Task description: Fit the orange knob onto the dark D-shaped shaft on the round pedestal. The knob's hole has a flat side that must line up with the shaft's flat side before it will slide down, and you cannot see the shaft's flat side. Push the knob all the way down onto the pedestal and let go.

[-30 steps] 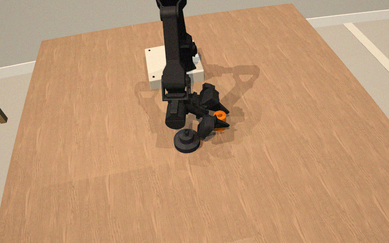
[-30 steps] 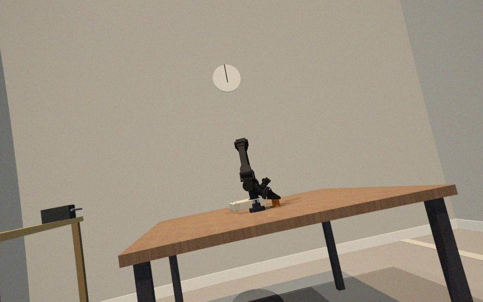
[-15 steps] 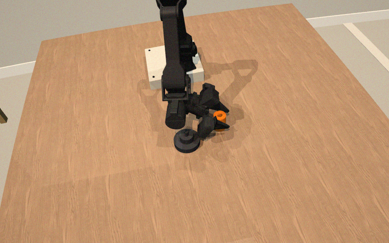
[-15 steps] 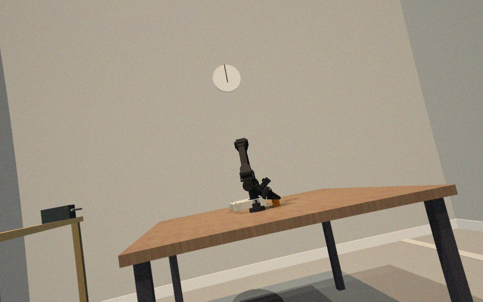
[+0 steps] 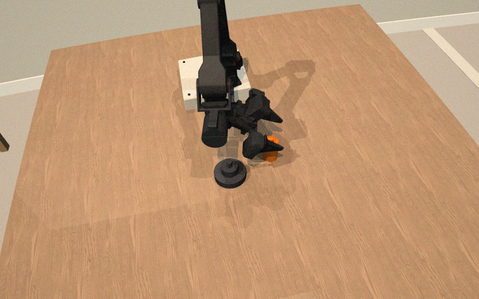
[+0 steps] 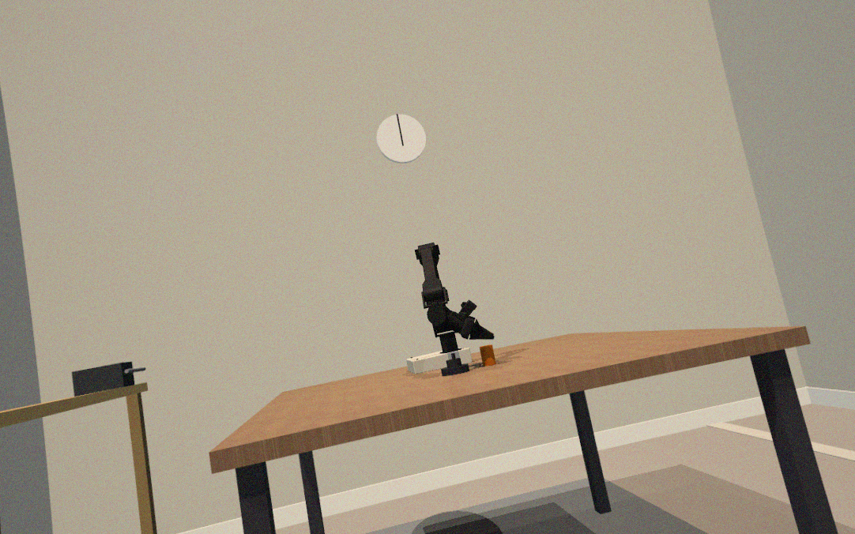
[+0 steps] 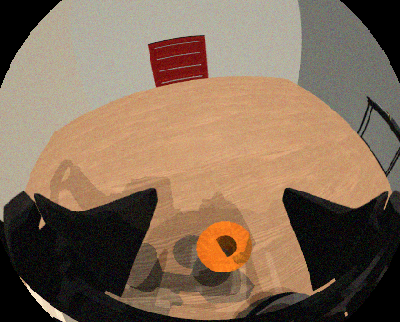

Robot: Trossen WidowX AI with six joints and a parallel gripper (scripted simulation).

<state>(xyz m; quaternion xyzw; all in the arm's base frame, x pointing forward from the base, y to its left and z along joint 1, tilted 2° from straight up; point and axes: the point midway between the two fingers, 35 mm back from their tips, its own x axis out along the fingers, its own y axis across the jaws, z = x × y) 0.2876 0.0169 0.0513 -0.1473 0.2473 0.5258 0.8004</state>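
My gripper tip is 5 cm above the orange knob, 3 cm to the left of it and 1 cm past it. Round my gripper tip: dark round pedestal: 15 cm to the right, 5 cm below, 1 cm ahead.
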